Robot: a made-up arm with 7 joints.
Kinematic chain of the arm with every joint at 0, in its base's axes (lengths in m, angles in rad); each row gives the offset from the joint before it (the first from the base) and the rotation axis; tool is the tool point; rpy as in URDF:
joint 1: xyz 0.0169 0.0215 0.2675 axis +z
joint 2: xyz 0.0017 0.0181 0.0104 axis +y
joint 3: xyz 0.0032 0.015 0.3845 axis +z
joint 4: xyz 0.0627 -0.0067 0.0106 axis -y
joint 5: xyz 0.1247 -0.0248 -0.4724 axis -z
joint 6: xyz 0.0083 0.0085 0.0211 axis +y
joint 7: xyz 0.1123 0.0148 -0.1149 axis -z
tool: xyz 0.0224 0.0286 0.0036 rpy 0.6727 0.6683 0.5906
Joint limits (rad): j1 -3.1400..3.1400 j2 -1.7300..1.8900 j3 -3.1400..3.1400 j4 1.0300..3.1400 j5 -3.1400..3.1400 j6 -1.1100..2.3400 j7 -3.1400..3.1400
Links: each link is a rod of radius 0.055 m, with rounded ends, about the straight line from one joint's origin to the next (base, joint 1, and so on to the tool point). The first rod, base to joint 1, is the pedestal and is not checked.
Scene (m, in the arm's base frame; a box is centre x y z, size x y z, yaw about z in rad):
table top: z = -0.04
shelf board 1: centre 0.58 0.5 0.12 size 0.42 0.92 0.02 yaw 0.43
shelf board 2: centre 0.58 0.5 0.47 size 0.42 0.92 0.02 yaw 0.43
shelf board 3: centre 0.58 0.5 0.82 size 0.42 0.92 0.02 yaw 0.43
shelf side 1: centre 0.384 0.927 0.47 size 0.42 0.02 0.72 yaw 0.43
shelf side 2: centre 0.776 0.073 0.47 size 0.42 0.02 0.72 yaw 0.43
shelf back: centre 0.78 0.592 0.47 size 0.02 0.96 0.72 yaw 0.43
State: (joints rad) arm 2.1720 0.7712 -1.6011 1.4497 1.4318 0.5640 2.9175
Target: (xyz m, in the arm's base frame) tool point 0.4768 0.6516 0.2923
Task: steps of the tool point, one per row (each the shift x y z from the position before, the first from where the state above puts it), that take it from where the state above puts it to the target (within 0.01 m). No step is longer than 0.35 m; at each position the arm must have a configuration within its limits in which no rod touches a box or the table.
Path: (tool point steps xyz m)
1: -0.2196 0.1297 0.0018
2: -0.2556 0.0419 -0.0053
3: -0.2567 -0.0521 -0.0116
4: -0.2244 -0.1394 -0.0166
5: 0.2557 0.1242 -0.1490
6: 0.2746 -0.0259 -0.1128
7: 0.2095 -0.1506 -0.0646
8: 0.0765 0.0613 0.0078
9: 0.0749 0.0464 0.0028
10: 0.0732 0.0261 -0.0030
11: 0.0710 0.0018 -0.0076

